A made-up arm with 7 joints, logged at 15 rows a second.
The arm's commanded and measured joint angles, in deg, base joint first. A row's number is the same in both.
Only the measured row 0 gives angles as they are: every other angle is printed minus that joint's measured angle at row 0.
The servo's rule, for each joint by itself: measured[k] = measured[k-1] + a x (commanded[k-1-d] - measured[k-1]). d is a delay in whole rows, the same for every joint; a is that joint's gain. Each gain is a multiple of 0.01, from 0.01 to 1. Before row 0 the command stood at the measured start. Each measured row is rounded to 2 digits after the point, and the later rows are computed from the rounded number. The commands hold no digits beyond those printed.
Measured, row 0:
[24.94 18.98 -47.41 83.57 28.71 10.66 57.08]
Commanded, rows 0 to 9:
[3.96 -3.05 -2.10 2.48 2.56 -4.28 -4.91]
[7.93 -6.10 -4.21 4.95 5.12 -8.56 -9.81]
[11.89 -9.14 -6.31 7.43 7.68 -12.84 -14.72]
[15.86 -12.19 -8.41 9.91 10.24 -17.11 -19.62]
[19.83 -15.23 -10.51 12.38 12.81 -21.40 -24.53]
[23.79 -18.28 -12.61 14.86 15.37 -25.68 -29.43]
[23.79 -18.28 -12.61 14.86 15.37 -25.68 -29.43]
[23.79 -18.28 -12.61 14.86 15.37 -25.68 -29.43]
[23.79 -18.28 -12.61 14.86 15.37 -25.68 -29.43]
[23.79 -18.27 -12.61 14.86 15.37 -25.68 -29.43]
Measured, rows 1 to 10:
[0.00 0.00 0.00 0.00 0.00 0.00 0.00]
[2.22 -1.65 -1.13 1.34 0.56 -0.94 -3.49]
[5.42 -4.05 -2.79 3.29 1.56 -2.62 -7.98]
[9.04 -6.80 -4.69 5.53 2.91 -4.87 -12.77]
[12.86 -9.71 -6.70 7.90 4.52 -7.56 -17.63]
[16.76 -12.69 -8.76 10.32 6.34 -10.60 -22.53]
[20.70 -15.71 -10.84 12.77 8.33 -13.92 -27.43]
[22.43 -17.10 -11.80 13.90 9.88 -16.51 -28.85]
[23.19 -17.74 -12.24 14.42 11.09 -18.53 -29.26]
[23.53 -18.03 -12.44 14.66 12.03 -20.10 -29.38]
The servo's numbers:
d 1
a 0.56 0.54 0.54 0.54 0.22 0.22 0.71

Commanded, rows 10 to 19:
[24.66 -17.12 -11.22 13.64 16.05 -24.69 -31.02]
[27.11 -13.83 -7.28 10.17 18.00 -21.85 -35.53]
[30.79 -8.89 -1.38 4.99 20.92 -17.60 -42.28]
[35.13 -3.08 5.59 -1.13 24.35 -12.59 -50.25]
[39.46 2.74 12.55 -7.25 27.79 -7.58 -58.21]
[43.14 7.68 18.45 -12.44 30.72 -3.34 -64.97]
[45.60 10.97 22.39 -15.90 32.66 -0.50 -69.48]
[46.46 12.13 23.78 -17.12 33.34 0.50 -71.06]
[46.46 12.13 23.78 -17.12 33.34 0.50 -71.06]
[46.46 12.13 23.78 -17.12 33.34 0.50 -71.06]
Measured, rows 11 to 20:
[23.68 -18.16 -12.53 14.77 12.76 -21.33 -29.42]
[24.23 -17.60 -11.82 14.16 13.48 -22.07 -30.56]
[25.84 -15.56 -9.37 12.01 14.47 -22.02 -34.09]
[28.61 -11.96 -5.06 8.22 15.89 -21.05 -39.90]
[32.26 -7.16 0.69 3.17 17.75 -19.19 -47.25]
[36.29 -1.81 7.09 -2.46 19.96 -16.64 -55.03]
[40.13 3.31 13.22 -7.85 22.33 -13.71 -62.09]
[43.19 7.45 18.17 -12.20 24.60 -10.80 -67.34]
[45.02 9.98 21.20 -14.86 26.52 -8.31 -69.98]
[45.83 11.14 22.59 -16.08 28.02 -6.37 -70.75]

